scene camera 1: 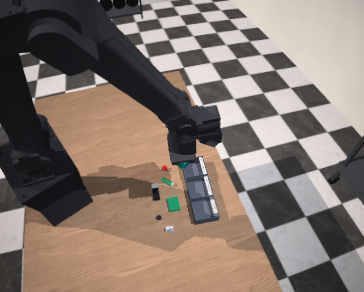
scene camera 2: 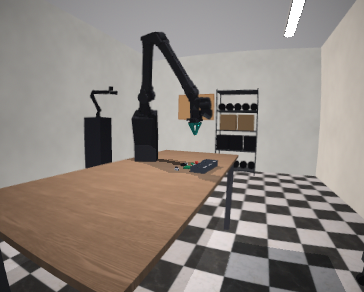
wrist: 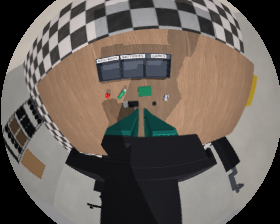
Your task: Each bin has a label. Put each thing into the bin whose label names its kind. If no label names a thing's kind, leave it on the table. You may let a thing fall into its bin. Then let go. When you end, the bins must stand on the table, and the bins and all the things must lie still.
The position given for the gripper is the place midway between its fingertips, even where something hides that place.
In view: the gripper (wrist: 141, 111) and a bin row (scene camera 1: 201, 197).
The bin row is seen too in the wrist view (wrist: 108, 69).
